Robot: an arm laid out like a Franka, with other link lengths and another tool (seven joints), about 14 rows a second.
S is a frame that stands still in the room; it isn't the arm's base.
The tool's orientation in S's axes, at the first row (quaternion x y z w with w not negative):
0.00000 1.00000 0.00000 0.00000
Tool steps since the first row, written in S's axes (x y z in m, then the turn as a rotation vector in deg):
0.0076 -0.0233 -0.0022 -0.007 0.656 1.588
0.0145 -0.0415 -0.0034 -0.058 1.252 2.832
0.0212 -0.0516 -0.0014 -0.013 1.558 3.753
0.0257 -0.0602 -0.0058 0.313 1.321 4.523
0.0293 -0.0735 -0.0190 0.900 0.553 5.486
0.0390 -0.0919 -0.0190 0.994 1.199 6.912
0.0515 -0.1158 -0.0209 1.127 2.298 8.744
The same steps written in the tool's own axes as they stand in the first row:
-0.0076 -0.0233 0.0022 0.007 0.656 -1.588
-0.0145 -0.0415 0.0034 0.058 1.252 -2.832
-0.0212 -0.0516 0.0014 0.013 1.558 -3.753
-0.0257 -0.0602 0.0058 -0.313 1.321 -4.523
-0.0293 -0.0735 0.0190 -0.900 0.553 -5.486
-0.0390 -0.0919 0.0190 -0.994 1.199 -6.912
-0.0515 -0.1158 0.0209 -1.127 2.298 -8.744

